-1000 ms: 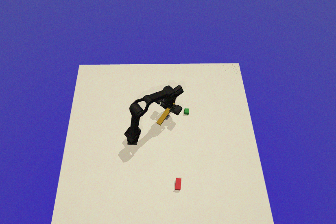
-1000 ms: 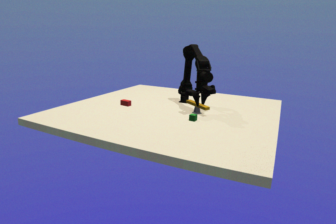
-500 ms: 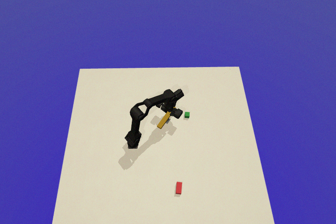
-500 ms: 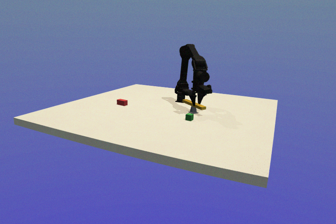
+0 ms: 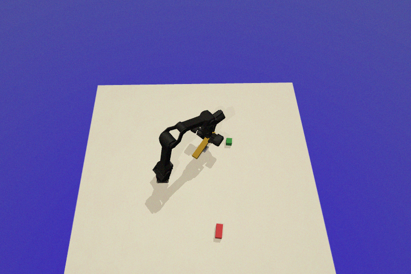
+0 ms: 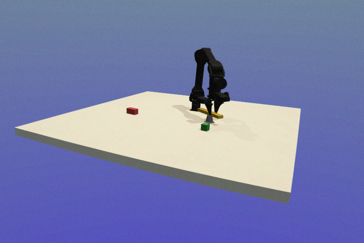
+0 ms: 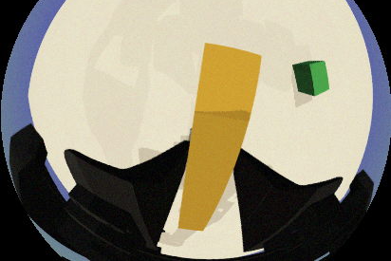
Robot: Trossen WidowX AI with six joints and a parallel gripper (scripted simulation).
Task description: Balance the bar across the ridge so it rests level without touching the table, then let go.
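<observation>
Right now my gripper tip is 20 mm to the left of the yellow bar and 20 mm past it. Also, from my gripper tip: red block (500 mm to the right, 40 mm ahead, 30 mm below); then green cube (130 mm ahead, 30 mm below, 10 mm to the left).
</observation>
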